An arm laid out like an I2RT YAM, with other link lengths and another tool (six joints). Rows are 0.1 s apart.
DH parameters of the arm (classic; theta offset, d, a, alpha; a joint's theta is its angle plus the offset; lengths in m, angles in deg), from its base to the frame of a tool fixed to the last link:
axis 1: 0 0.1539 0.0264 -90
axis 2: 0 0 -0.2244 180
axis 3: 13.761 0 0.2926 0
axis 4: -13.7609 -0.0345 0.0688 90
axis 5: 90 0.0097 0 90
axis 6: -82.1 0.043 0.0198 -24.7
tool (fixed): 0 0.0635 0 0
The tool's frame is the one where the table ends.
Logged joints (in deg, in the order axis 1, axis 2, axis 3, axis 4, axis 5, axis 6), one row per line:
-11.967, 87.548, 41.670, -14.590, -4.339, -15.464
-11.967, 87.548, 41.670, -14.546, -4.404, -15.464
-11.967, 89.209, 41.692, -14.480, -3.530, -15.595
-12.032, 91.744, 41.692, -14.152, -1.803, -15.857
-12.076, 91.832, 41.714, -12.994, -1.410, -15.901
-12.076, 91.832, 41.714, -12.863, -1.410, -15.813
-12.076, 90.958, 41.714, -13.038, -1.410, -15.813
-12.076, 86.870, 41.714, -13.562, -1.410, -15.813
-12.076, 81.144, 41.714, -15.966, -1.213, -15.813
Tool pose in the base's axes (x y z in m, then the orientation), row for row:
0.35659, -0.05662, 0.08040, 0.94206, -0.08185, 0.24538, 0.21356
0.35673, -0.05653, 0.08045, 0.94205, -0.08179, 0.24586, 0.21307
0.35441, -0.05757, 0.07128, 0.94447, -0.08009, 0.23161, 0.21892
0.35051, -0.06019, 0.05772, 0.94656, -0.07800, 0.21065, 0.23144
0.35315, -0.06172, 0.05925, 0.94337, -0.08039, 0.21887, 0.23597
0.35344, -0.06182, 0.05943, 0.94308, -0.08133, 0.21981, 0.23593
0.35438, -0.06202, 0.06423, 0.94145, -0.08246, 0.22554, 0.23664
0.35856, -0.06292, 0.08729, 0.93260, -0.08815, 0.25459, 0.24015
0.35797, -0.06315, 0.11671, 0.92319, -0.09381, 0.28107, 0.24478
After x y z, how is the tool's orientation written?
As a quaternion, x y z w.
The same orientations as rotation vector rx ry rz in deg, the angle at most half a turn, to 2 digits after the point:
149.79, -13.01, 39.02
149.83, -13.01, 39.10
149.75, -12.70, 36.72
149.10, -12.29, 33.18
148.24, -12.63, 34.39
148.20, -12.78, 34.54
147.89, -12.95, 35.43
146.23, -13.82, 39.92
144.41, -14.67, 43.97

